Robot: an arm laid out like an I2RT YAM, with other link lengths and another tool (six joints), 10 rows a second.
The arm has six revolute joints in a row. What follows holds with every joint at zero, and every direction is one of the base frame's.
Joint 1 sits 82.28 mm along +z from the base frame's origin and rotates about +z.
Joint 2 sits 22.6 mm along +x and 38.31 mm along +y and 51.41 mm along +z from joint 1 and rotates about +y.
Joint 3 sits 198 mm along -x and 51.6 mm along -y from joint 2 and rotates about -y.
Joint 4 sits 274.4 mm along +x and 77.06 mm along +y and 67.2 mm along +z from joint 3 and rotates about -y.
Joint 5 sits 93.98 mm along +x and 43.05 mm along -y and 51.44 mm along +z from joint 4 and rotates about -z.
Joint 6 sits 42.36 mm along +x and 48.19 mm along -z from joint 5 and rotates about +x.
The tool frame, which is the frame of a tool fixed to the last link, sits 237 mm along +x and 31 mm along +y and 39 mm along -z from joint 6; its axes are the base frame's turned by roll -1.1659, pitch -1.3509 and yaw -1.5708 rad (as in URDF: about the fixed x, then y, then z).
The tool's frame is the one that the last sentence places.
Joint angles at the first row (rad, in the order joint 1, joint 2, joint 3, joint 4, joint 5, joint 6):
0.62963 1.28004 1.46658 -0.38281 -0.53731 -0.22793
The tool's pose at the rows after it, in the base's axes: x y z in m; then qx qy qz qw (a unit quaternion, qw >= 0):
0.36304 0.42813 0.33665 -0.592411 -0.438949 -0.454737 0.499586
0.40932 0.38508 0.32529 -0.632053 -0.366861 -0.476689 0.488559
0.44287 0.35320 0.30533 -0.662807 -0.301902 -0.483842 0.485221
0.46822 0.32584 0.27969 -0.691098 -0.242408 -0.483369 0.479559
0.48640 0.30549 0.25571 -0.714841 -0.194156 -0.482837 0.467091
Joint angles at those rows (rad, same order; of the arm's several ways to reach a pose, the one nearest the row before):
0.53959 1.25336 1.42427 -0.35192 -0.52129 -0.16575
0.43887 1.22970 1.37008 -0.33131 -0.48201 -0.08488
0.36795 1.23158 1.32200 -0.30805 -0.45146 -0.00667
0.31720 1.24187 1.28117 -0.29966 -0.41409 0.05856
0.29506 1.25562 1.25410 -0.30043 -0.35612 0.10509

